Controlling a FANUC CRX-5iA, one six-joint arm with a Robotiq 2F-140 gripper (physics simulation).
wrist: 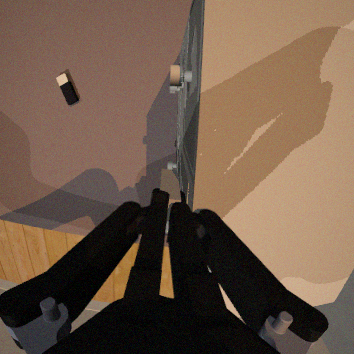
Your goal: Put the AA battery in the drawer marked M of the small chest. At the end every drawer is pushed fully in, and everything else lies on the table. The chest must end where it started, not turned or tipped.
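Frame: origin at the arm's base, x back, y up, z left, level; millimetres.
Seen in the pictures: gripper, between the fingertips: (167, 181).
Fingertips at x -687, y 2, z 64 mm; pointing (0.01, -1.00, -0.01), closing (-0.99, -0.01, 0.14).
Note:
A point is followed by its place in that frame.
The small chest (193, 100) {z 147, x -685, y 39 mm} shows as a narrow dark grey face, seen nearly edge-on, running down from the top centre of the wrist view. Small knobs stick out from it, one of them tan (175, 75) {z 162, x -667, y 19 mm}. My gripper (167, 181) {z 64, x -687, y 2 mm} is shut and empty, with its fingertips at the near end of the chest's face. The fingers hide part of that end, and whether they touch it is unclear. A small tan patch shows just beyond the tips; I cannot tell what it belongs to. The letter M is not readable, and I cannot make out an AA battery.
A small black block with a cream end (68, 89) {z 110, x -454, y -251 mm} lies on the table (110, 40) {z 229, x -515, y -264 mm}, left of the chest. A light tan surface (280, 200) {z 99, x -765, y 70 mm} with the arm's shadow spreads to the right. Wooden planks (50, 245) show at the lower left.

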